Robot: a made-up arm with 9 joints. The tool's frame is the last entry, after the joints. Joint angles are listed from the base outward. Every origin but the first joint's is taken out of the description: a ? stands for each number. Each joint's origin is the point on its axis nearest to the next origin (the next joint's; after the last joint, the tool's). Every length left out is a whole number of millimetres.
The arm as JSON. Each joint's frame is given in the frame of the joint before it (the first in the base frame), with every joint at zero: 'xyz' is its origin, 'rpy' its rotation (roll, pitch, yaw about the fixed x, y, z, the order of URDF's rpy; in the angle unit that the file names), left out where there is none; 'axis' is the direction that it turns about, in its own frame. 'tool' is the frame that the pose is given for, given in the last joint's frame.
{
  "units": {
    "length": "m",
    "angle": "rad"
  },
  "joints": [
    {
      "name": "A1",
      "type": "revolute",
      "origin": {
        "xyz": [
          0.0,
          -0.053,
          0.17
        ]
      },
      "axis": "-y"
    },
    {
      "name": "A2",
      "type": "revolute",
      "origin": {
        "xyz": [
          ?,
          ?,
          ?
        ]
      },
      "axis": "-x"
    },
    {
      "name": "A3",
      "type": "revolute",
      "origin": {
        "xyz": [
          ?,
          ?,
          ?
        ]
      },
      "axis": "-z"
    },
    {
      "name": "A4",
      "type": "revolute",
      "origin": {
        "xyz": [
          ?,
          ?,
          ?
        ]
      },
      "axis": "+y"
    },
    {
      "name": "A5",
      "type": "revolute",
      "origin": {
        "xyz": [
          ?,
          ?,
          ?
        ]
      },
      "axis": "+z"
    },
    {
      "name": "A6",
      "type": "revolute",
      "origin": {
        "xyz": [
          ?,
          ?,
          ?
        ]
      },
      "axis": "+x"
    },
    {
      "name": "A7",
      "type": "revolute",
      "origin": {
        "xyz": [
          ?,
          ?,
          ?
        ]
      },
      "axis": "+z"
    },
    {
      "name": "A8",
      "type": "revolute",
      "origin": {
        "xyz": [
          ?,
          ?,
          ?
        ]
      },
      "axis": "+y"
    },
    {
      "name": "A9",
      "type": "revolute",
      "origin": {
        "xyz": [
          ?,
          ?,
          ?
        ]
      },
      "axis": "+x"
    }
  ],
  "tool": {
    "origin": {
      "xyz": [
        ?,
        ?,
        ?
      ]
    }
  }
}
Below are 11 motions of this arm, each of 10 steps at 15 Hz.
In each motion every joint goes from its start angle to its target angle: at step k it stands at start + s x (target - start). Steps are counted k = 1, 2, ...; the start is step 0. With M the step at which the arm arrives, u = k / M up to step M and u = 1 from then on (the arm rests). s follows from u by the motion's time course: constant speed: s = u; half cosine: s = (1 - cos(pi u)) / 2; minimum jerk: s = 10 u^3 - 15 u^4 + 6 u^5.
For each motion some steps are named. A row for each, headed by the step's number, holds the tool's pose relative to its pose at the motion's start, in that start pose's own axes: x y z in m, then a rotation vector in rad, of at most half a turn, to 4 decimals.
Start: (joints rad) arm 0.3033 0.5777 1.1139 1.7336 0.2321 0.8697 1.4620 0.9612 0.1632
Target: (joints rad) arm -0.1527 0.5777 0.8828 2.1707 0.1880 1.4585 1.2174 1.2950 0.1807
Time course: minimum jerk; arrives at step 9
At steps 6, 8, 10:
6: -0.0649 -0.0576 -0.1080 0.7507 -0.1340 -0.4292
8: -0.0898 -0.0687 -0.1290 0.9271 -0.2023 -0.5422
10: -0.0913 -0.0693 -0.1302 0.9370 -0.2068 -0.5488

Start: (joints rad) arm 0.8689 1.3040 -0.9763 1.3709 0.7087 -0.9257 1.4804 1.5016 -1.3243
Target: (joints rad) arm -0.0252 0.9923 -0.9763 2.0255 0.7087 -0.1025 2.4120 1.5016 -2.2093
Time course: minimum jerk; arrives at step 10
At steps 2, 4, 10:
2: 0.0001 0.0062 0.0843 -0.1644 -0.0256 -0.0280
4: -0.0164 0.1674 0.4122 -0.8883 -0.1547 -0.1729
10: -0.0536 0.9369 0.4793 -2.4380 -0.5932 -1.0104

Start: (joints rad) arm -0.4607 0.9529 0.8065 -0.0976 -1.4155 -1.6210 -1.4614 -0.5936 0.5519
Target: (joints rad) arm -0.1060 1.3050 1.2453 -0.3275 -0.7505 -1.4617 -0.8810 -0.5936 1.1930
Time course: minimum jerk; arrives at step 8
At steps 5, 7, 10:
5: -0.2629 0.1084 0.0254 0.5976 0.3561 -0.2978
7: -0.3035 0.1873 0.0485 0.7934 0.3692 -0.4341
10: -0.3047 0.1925 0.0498 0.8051 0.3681 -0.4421

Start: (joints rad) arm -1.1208 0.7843 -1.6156 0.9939 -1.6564 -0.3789 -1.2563 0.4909 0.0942
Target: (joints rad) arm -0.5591 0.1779 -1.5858 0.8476 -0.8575 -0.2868 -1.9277 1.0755 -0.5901
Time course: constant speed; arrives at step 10
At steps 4, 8, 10:
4: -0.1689 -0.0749 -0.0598 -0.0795 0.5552 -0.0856
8: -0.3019 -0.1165 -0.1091 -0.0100 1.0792 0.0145
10: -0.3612 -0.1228 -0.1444 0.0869 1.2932 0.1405

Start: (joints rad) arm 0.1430 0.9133 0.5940 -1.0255 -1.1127 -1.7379 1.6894 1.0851 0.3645
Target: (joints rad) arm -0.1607 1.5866 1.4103 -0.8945 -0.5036 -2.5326 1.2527 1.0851 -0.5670
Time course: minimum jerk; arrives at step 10
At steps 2, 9, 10:
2: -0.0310 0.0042 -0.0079 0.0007 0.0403 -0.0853
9: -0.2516 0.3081 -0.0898 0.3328 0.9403 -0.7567
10: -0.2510 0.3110 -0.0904 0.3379 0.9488 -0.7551

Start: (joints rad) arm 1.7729 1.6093 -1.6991 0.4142 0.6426 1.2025 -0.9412 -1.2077 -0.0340
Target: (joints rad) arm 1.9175 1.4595 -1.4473 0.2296 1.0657 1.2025 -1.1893 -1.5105 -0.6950
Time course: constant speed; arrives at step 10
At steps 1, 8, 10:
1: -0.0003 0.0102 0.0158 -0.0564 -0.0423 -0.0003
8: -0.0351 0.1049 0.1054 -0.4738 -0.3723 -0.0896
10: -0.0549 0.1413 0.1177 -0.5986 -0.4726 -0.1483

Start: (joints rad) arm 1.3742 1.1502 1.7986 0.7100 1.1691 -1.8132 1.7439 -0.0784 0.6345
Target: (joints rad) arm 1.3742 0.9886 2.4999 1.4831 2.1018 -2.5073 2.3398 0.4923 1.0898
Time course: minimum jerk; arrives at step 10
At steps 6, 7, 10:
6: -0.3361 -0.1141 -0.0918 0.1427 0.1665 -0.2065
7: -0.4189 -0.1079 -0.1740 0.2514 0.1544 -0.3160
10: -0.4882 -0.0727 -0.2863 0.4104 0.1311 -0.4321

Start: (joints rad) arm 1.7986 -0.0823 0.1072 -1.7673 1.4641 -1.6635 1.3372 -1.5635 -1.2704
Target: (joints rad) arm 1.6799 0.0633 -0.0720 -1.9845 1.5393 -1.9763 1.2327 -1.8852 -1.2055
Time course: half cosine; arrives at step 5
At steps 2, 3, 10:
2: 0.0118 -0.0398 -0.0038 -0.0915 -0.0834 0.0383
3: 0.0256 -0.0766 -0.0013 -0.1709 -0.1571 0.0743
10: 0.0442 -0.1177 0.0085 -0.2553 -0.2366 0.1181

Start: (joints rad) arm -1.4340 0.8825 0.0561 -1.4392 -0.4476 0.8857 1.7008 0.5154 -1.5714
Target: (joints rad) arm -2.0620 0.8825 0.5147 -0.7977 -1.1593 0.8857 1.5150 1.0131 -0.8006
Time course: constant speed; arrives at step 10
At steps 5, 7, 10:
5: -0.0686 0.2109 -0.2652 0.7818 0.5731 0.4491
7: -0.1671 0.3276 -0.3010 1.0720 0.8233 0.6305
10: -0.3603 0.4553 -0.2637 1.4311 1.2428 0.9121

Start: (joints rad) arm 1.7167 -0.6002 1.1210 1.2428 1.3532 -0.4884 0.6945 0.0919 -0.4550
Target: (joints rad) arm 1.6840 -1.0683 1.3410 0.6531 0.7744 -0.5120 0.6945 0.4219 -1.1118
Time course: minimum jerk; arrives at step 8
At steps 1, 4, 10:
1: -0.0030 -0.0045 0.0048 -0.0115 0.0095 -0.0058
4: -0.0860 -0.1339 0.1325 -0.2992 0.3277 -0.1582
10: -0.1591 -0.2686 0.1981 -0.4486 0.7090 -0.2297

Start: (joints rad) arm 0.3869 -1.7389 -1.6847 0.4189 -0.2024 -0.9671 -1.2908 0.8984 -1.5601
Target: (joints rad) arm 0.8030 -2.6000 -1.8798 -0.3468 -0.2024 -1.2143 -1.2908 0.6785 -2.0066
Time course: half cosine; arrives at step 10
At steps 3, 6, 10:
3: -0.0482 -0.0457 -0.0880 0.2462 -0.0565 -0.1486
6: -0.0987 -0.0368 -0.3580 0.8106 -0.0742 -0.3462
10: -0.0521 0.0899 -0.5673 1.2493 -0.0143 -0.3237

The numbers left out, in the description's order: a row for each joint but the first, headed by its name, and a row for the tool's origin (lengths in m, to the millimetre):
A2: -0.012 0.0 0.062
A3: 0.0 0.095 0.331
A4: -0.108 0.185 0.0
A5: -0.119 0.0 -0.026
A6: 0.198 0.091 0.0
A7: 0.0 0.012 -0.289
A8: 0.092 0.152 0.0
A9: -0.004 0.0 -0.05
tool: 0.0 -0.334 -0.014

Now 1 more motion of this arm.
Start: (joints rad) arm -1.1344 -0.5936 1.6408 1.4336 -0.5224 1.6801 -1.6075 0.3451 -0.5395
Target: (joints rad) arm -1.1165 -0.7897 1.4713 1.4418 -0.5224 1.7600 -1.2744 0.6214 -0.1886
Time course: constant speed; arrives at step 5
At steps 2, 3, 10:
2: 0.0175 -0.0091 -0.0192 0.0933 -0.0024 0.0938
3: 0.0238 -0.0130 -0.0276 0.1321 0.0038 0.1370
10: 0.0302 -0.0210 -0.0428 0.1952 0.0306 0.2130

